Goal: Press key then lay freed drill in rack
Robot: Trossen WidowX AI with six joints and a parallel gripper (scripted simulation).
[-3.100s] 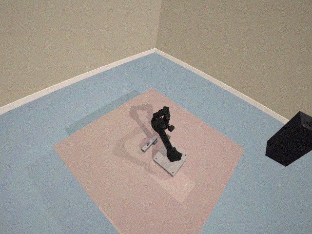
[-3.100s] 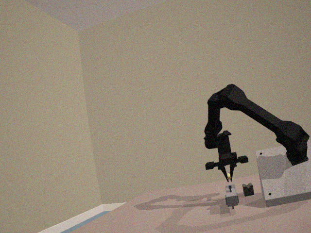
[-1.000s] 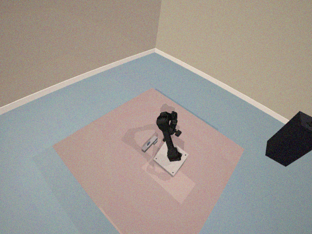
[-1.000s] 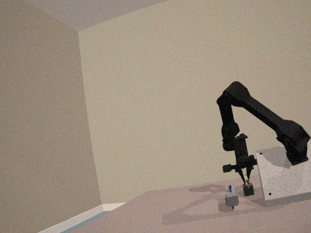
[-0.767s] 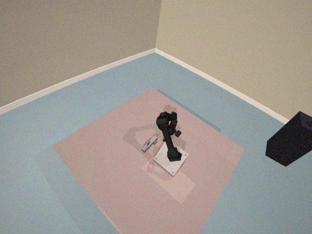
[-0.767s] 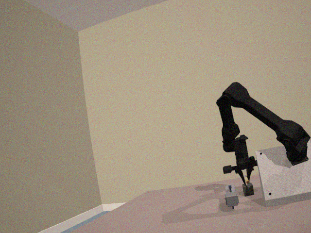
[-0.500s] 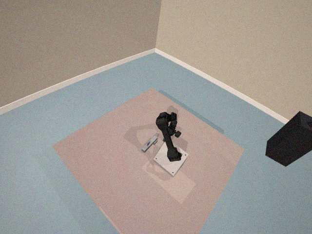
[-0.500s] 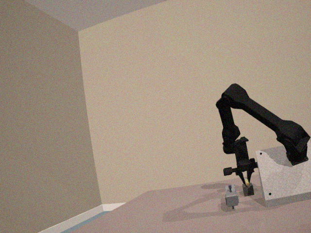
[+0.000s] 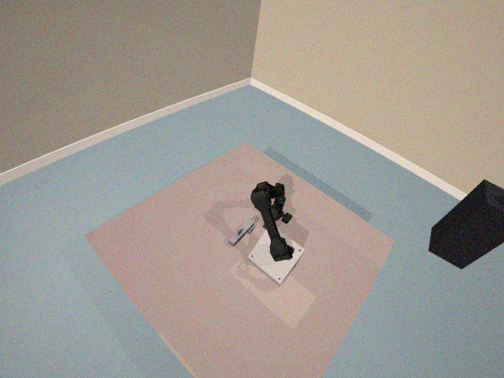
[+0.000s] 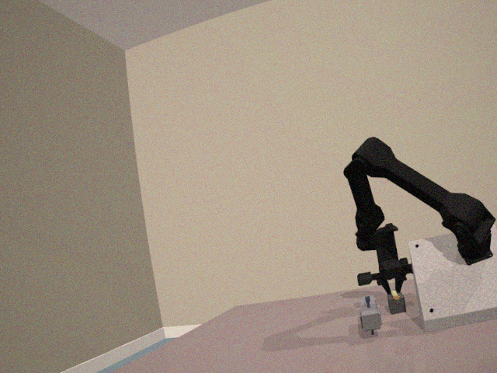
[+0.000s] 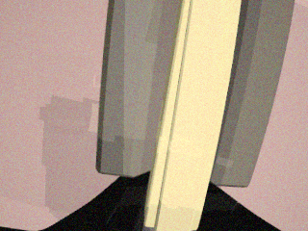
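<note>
My gripper tip is now 40 mm to the right of the drill and 30 mm below it. The rest, counted from my gripper tip: rack (50 mm to the left, 10 mm above); blue key (90 mm ahead, 240 mm to the left, 40 mm above); grey holder block (90 mm ahead, 210 mm to the left, 30 mm above).
</note>
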